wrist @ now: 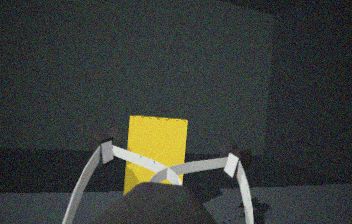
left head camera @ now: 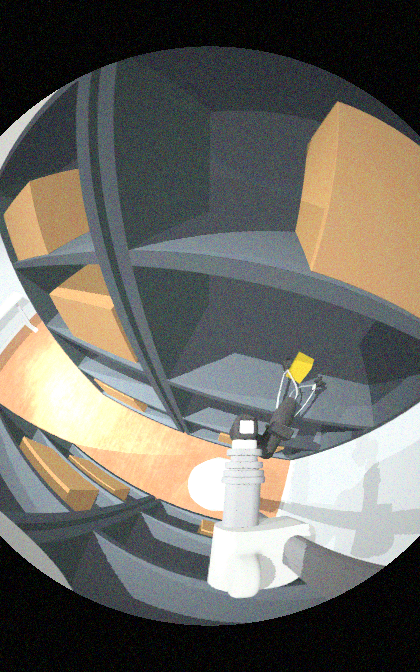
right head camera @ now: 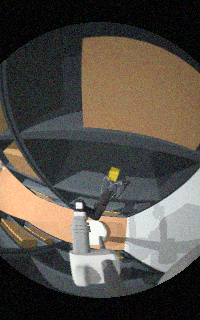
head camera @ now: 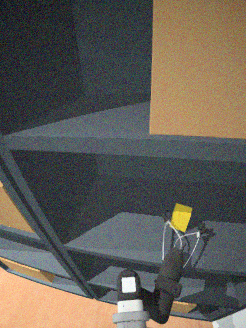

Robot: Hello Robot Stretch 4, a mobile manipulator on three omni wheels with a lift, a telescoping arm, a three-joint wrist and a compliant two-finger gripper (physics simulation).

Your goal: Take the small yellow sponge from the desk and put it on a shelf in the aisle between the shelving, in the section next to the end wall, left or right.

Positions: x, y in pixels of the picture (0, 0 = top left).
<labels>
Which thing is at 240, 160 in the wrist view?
My gripper.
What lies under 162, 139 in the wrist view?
A small yellow sponge.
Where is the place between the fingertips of my gripper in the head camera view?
185, 217
</labels>
